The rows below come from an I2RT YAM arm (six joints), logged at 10 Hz.
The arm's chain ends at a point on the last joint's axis. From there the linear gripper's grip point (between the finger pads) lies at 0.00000 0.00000 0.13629 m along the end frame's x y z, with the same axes.
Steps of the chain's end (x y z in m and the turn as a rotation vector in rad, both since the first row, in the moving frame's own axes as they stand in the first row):
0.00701 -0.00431 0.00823 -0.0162 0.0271 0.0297
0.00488 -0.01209 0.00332 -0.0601 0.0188 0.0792
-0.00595 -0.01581 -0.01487 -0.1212 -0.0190 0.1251
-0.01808 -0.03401 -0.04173 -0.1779 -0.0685 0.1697
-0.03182 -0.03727 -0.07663 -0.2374 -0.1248 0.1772
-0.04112 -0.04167 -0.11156 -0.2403 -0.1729 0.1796
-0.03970 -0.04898 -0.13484 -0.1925 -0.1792 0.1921
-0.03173 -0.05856 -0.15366 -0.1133 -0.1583 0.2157
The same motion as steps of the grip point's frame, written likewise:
0.01067 -0.00205 0.00816 -0.0162 0.0271 0.0297
0.00711 -0.00381 0.00305 -0.0601 0.0188 0.0792
-0.00956 0.00046 -0.01589 -0.1212 -0.0190 0.1251
-0.02936 -0.01081 -0.04419 -0.1779 -0.0685 0.1697
-0.05138 -0.00696 -0.08149 -0.2374 -0.1248 0.1772
-0.06713 -0.01167 -0.11747 -0.2403 -0.1729 0.1796
-0.06619 -0.02553 -0.13951 -0.1925 -0.1792 0.1921
-0.05466 -0.04565 -0.15622 -0.1133 -0.1583 0.2157

